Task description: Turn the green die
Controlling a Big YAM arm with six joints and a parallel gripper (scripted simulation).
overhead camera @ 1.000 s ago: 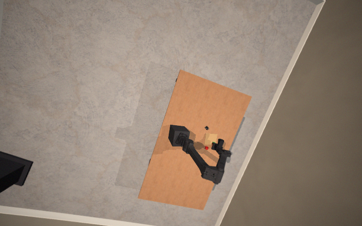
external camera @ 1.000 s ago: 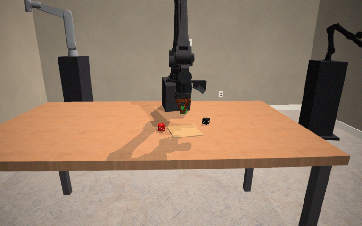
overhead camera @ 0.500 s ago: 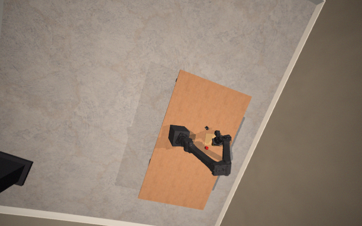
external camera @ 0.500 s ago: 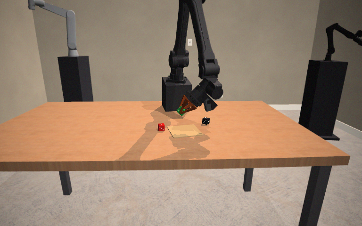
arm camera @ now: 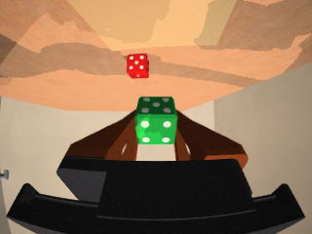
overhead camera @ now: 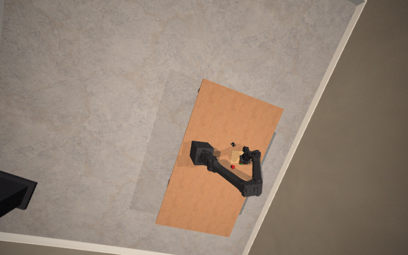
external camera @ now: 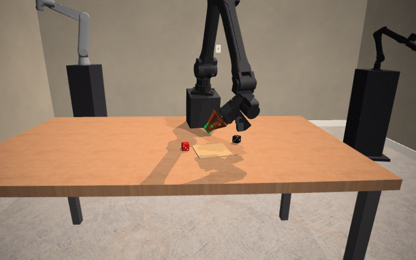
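The tan mat is 1 cm behind my hand, 2 cm to the left of it and 10 cm below it. Round my hand: green die (right at my hand); red die (10 cm to the right, 9 cm below); black die (13 cm behind, 12 cm to the left, 9 cm below).
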